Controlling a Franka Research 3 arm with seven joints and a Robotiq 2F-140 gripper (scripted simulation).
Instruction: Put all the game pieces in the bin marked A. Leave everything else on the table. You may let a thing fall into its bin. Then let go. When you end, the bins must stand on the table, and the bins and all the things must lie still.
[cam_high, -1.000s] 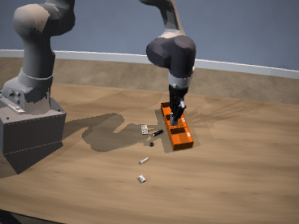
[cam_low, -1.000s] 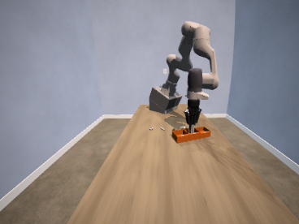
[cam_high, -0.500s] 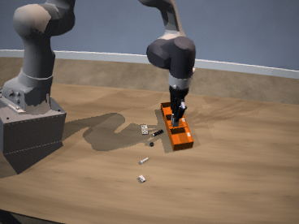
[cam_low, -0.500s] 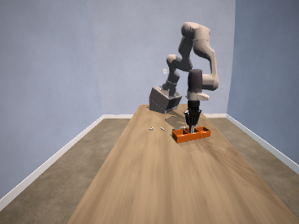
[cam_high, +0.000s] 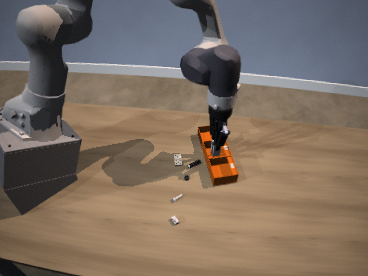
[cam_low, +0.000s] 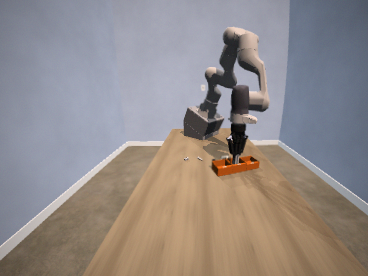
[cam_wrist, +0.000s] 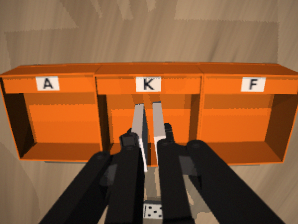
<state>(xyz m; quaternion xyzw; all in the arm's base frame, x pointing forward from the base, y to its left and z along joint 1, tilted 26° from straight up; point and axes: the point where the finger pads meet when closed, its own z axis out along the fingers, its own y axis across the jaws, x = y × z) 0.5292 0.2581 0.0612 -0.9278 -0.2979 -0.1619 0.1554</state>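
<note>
Now: the orange bin 3 cm below my hand. The rest, counted from my hand: white domino (12 cm behind, 6 cm to the right, 5 cm below); then black nut (13 cm to the right, 6 cm behind, 5 cm below); then black cylinder (6 cm to the right, 6 cm behind, 4 cm below).
</note>
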